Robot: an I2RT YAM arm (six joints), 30 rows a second.
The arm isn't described. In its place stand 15 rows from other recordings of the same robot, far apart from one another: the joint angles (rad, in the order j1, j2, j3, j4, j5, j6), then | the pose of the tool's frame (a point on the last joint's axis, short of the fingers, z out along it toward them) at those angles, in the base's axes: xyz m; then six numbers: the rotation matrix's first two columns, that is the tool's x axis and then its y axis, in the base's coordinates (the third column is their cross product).
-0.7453 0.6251 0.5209 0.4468 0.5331 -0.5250 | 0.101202 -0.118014 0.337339 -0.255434 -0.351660 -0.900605 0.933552 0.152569 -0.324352
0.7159 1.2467 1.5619 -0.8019 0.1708 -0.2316 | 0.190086 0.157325 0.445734 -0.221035 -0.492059 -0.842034 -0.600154 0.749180 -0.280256
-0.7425 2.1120 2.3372 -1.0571 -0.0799 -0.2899 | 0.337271 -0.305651 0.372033 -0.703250 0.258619 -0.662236 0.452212 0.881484 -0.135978
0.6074 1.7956 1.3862 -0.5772 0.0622 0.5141 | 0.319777 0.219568 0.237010 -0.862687 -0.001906 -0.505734 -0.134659 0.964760 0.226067
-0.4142 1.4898 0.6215 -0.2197 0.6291 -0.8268 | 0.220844 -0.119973 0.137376 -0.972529 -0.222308 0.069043 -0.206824 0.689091 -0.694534
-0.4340 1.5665 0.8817 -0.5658 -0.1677 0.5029 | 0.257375 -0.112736 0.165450 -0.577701 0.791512 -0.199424 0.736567 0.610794 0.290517
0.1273 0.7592 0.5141 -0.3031 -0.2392 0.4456 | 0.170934 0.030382 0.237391 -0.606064 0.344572 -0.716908 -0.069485 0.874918 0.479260
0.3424 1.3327 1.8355 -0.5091 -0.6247 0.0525 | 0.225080 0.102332 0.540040 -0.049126 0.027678 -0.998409 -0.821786 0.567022 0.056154
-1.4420 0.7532 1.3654 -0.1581 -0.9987 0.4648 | 0.039606 -0.072770 0.524882 0.247531 -0.021829 -0.968634 0.367947 0.926966 0.073137
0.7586 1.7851 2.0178 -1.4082 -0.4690 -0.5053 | 0.236739 0.246550 0.388743 -0.227929 -0.810959 -0.538882 -0.971726 0.154434 0.178601
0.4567 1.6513 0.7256 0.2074 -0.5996 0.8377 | 0.273255 0.156647 0.148917 -0.949166 0.217165 -0.227865 -0.059883 0.586105 0.808019
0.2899 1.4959 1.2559 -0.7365 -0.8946 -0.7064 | 0.285672 0.114193 0.297033 -0.216208 -0.488411 -0.845405 -0.969805 0.207506 0.128141
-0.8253 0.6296 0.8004 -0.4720 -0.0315 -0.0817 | 0.097489 -0.103943 0.337211 -0.258836 0.160114 -0.952558 0.695180 0.715553 -0.068623
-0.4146 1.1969 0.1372 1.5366 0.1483 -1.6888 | 0.174317 -0.082466 0.225049 -0.564408 -0.824656 0.037241 0.356167 -0.283969 -0.890229
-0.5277 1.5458 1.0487 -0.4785 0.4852 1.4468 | 0.265091 -0.173721 0.225972 0.577713 0.679290 -0.452563 0.792937 -0.335519 0.508604
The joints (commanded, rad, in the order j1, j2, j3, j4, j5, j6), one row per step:
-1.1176 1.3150 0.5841 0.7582 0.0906 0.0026
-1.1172 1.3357 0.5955 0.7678 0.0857 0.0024
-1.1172 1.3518 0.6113 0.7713 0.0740 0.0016
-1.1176 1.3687 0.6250 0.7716 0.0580 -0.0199
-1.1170 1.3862 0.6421 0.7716 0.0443 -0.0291
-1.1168 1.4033 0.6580 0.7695 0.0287 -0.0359
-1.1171 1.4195 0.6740 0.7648 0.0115 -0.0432
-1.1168 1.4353 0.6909 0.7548 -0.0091 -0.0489
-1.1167 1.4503 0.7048 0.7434 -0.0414 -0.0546
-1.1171 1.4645 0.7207 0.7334 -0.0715 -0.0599
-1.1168 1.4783 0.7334 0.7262 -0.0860 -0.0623
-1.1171 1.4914 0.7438 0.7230 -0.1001 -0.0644
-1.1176 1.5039 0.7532 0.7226 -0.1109 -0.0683
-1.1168 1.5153 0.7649 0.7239 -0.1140 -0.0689
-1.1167 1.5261 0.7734 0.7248 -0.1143 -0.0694
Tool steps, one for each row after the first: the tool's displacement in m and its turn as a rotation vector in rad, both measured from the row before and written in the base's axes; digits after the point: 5 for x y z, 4 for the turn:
0.00210 -0.00365 -0.00070 -0.0004 0.0002 0.0053
0.00218 -0.00353 0.00124 -0.0033 -0.0004 0.0117
0.00217 -0.00342 -0.00009 -0.0057 0.0216 0.0150
0.00258 -0.00376 0.00076 -0.0034 0.0090 0.0140
0.00245 -0.00362 0.00016 0.0000 0.0080 0.0156
0.00232 -0.00357 0.00010 0.0012 0.0091 0.0167
0.00262 -0.00348 -0.00014 0.0054 0.0093 0.0208
0.00271 -0.00287 -0.00111 0.0085 0.0107 0.0324
0.00254 -0.00306 -0.00011 0.0050 0.0081 0.0297
0.00206 -0.00282 -0.00079 0.0063 0.0055 0.0148
0.00170 -0.00257 -0.00094 0.0043 0.0041 0.0138
0.00145 -0.00248 -0.00082 0.0012 0.0046 0.0104
0.00167 -0.00256 0.00043 -0.0017 -0.0003 0.0039
0.00116 -0.00228 -0.00052 0.0010 0.0010 0.0004

